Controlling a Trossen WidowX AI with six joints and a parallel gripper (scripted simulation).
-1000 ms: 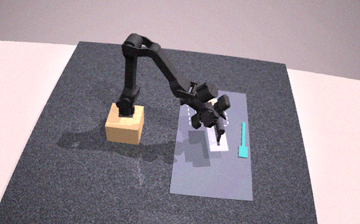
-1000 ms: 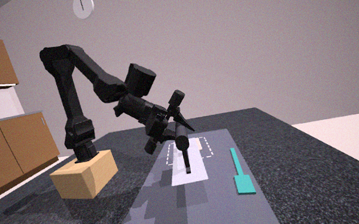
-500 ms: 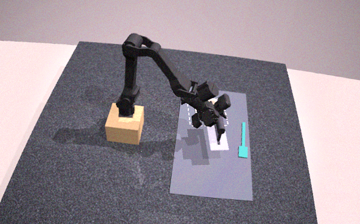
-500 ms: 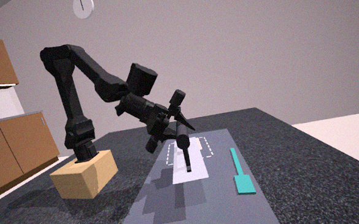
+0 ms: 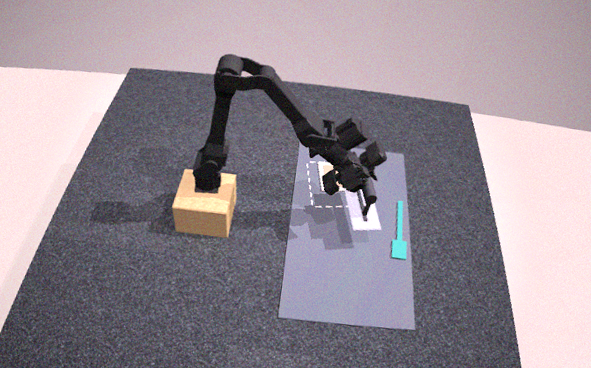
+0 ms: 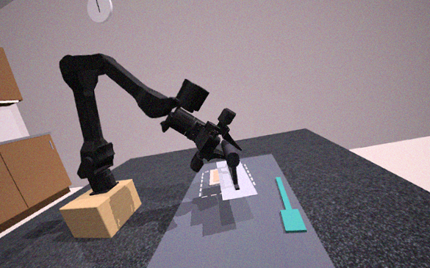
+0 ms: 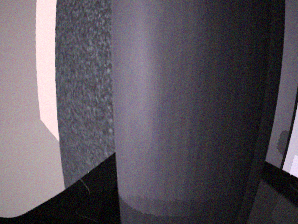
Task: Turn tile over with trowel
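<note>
The teal trowel is 100 mm ahead of my gripper tip, 70 mm to the right of it and 130 mm below it. From my gripper tip the other things lie so: grey mat (40 mm behind, 40 mm to the right, 150 mm below); tile (60 mm behind, 140 mm to the left, 130 mm below).
</note>
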